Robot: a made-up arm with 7 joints. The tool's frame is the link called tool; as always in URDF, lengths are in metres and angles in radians. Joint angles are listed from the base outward.
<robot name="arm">
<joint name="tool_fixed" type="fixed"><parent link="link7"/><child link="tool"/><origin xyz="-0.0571 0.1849 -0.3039" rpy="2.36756 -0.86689 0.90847"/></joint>
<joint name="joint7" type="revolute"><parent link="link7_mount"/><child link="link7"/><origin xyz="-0.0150 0.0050 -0.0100" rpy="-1.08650 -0.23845 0.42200"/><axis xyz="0 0 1"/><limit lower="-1.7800" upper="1.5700"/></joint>
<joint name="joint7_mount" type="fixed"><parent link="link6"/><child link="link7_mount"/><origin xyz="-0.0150 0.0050 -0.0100" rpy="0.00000 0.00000 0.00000"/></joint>
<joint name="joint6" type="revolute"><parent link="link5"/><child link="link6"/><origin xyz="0.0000 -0.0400 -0.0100" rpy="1.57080 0.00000 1.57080"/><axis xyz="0 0 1"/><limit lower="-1.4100" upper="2.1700"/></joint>
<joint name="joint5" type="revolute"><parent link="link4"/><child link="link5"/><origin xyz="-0.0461 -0.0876 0.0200" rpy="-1.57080 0.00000 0.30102"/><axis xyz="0 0 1"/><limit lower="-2.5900" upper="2.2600"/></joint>
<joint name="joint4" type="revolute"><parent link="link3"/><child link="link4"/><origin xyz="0.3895 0.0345 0.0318" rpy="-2.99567 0.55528 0.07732"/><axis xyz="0 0 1"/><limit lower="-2.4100" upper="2.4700"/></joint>
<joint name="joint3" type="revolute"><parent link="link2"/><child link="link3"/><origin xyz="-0.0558 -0.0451 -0.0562" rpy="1.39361 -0.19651 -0.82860"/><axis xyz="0 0 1"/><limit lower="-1.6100" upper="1.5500"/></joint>
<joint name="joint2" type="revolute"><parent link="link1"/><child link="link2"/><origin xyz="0.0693 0.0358 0.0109" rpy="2.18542 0.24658 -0.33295"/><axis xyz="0 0 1"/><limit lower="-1.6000" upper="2.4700"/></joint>
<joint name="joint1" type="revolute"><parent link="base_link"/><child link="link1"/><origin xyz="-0.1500 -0.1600 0.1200" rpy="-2.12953 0.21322 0.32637"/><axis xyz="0 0 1"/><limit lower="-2.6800" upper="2.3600"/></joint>
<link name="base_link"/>
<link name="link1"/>
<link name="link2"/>
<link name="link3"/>
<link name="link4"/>
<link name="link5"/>
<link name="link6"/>
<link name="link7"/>
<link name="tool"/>
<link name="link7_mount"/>
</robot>
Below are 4 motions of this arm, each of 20 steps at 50 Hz.
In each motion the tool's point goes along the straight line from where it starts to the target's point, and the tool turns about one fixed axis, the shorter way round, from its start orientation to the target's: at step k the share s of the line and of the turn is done. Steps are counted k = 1, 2, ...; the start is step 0. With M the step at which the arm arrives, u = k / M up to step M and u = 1 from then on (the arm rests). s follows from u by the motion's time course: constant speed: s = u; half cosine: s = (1 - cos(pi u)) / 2; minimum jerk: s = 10 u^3 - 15 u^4 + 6 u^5.
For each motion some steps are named. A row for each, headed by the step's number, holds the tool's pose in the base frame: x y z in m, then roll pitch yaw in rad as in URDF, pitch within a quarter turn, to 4 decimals.
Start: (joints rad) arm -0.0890 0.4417 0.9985 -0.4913 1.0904 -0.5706 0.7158
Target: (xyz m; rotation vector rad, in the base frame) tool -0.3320 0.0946 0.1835 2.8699 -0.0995 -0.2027
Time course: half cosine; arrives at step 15
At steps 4, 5, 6, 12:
4: -0.3468 0.0292 0.1947 2.7969 0.2468 0.0865
5: -0.3453 0.0358 0.1936 2.8037 0.2344 0.0692
6: -0.3436 0.0433 0.1923 2.8116 0.2204 0.0495
12: -0.3337 0.0871 0.1848 2.8628 0.1421 -0.0667

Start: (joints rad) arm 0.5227 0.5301 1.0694 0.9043 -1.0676 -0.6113 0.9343
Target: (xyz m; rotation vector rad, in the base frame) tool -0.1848 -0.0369 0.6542 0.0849 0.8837 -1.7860
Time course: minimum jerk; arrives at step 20
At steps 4, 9, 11, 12, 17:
4: -0.2858 -0.1107 0.7069 -0.6227 0.5793 -1.8534
9: -0.2484 -0.0833 0.6874 -0.6268 0.5409 -1.9270
11: -0.2284 -0.0688 0.6770 -0.6276 0.5203 -1.9656
12: -0.2188 -0.0618 0.6720 -0.6276 0.5105 -1.9839
17: -0.1877 -0.0390 0.6557 -0.6264 0.4783 -2.0429

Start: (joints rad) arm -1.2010 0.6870 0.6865 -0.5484 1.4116 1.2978 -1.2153
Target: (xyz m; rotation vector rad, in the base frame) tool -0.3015 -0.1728 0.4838 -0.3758 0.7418 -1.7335
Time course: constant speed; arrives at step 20
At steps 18, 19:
18: -0.2733 -0.1561 0.4636 -0.7706 -0.0059 -1.9319
19: -0.2874 -0.1644 0.4737 -0.7444 0.0603 -1.9023

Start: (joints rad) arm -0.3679 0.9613 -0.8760 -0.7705 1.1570 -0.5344 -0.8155
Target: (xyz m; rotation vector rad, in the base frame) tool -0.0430 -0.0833 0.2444 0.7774 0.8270 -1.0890
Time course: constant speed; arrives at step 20
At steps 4, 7, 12, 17, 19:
4: -0.0283 -0.1646 0.2075 0.2643 0.9546 -0.8173
7: -0.0311 -0.1494 0.2144 0.2675 0.9729 -0.8600
12: -0.0356 -0.1240 0.2260 0.2698 1.0035 -0.9335
17: -0.0402 -0.0986 0.2375 0.2679 1.0342 -1.0107
19: -0.0421 -0.0884 0.2421 0.2657 1.0464 -1.0427

